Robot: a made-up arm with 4 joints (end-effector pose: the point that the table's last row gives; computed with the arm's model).
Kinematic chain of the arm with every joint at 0, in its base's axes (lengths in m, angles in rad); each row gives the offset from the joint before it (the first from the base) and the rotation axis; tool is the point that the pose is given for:
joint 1: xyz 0 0 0.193 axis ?
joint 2: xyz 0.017 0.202 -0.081 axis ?
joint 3: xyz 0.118 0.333 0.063 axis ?
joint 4: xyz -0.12 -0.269 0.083 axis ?
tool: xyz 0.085 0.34 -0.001
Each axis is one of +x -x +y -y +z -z.
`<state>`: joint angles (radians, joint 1 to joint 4).
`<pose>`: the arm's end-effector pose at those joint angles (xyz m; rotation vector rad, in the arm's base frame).
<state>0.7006 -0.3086 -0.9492 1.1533</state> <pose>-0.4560 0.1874 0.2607 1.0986 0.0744 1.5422</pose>
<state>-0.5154 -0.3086 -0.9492 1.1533</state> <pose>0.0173 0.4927 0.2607 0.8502 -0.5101 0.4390</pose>
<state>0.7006 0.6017 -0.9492 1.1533</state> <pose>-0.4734 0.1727 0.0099 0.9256 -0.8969 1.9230</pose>
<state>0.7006 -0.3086 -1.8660 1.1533</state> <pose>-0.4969 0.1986 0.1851 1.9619 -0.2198 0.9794</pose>
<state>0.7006 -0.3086 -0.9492 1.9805</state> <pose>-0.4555 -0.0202 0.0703 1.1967 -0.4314 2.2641</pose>
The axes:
joint 1: +z
joint 2: -y
joint 3: -x
joint 4: +z

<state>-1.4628 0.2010 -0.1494 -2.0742</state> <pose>0.0481 -0.2493 0.2300 -0.2840 0.2056 2.7419</pose>
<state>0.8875 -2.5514 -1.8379 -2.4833</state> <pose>-0.7218 0.0822 0.4732 1.5107 -0.4091 1.6467</pose>
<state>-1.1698 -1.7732 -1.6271 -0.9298</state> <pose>0.3768 0.2915 -0.1877 -1.3990 -1.2745 1.7681</pose>
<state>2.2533 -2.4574 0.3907 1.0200</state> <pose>-0.6158 -0.1129 0.1552 1.6388 -1.9978 -0.8823</pose>
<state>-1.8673 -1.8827 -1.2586 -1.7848</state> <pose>0.4232 0.2672 -0.0883 -0.8720 -1.4925 0.7954</pose>
